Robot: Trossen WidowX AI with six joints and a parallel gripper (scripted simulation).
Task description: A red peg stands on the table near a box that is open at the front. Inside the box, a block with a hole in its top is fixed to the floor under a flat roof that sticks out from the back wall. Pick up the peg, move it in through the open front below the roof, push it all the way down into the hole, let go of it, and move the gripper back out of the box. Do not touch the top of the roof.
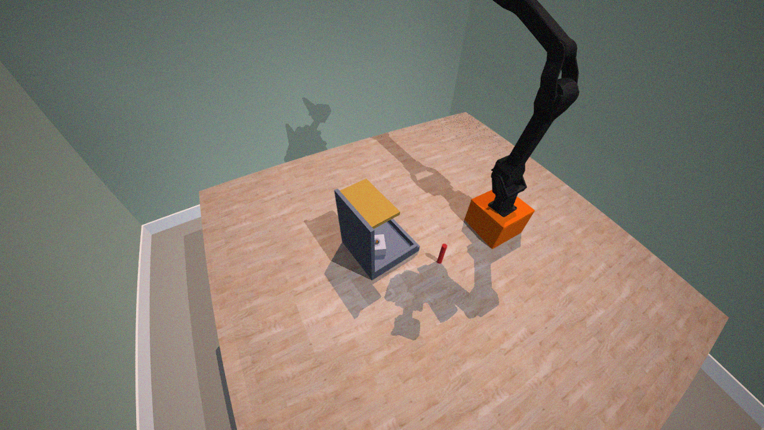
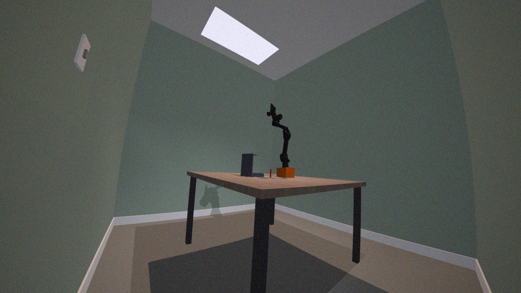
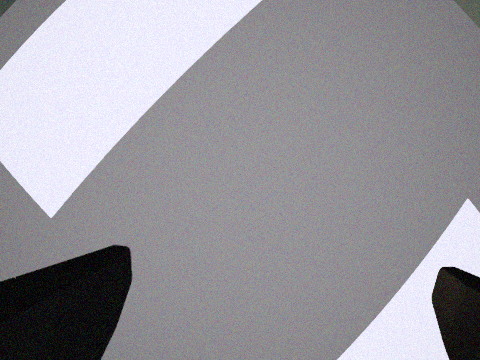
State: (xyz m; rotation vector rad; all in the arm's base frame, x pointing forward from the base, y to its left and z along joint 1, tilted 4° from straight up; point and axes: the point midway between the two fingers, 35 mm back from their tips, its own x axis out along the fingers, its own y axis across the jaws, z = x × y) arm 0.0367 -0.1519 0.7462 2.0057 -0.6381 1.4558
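Now: the red peg 83 cm below my gripper tip, 21 cm to the left of it and 17 cm ahead of it. The rest, counted from my gripper tip: yellow roof: 66 cm below, 33 cm ahead, 8 cm to the left.
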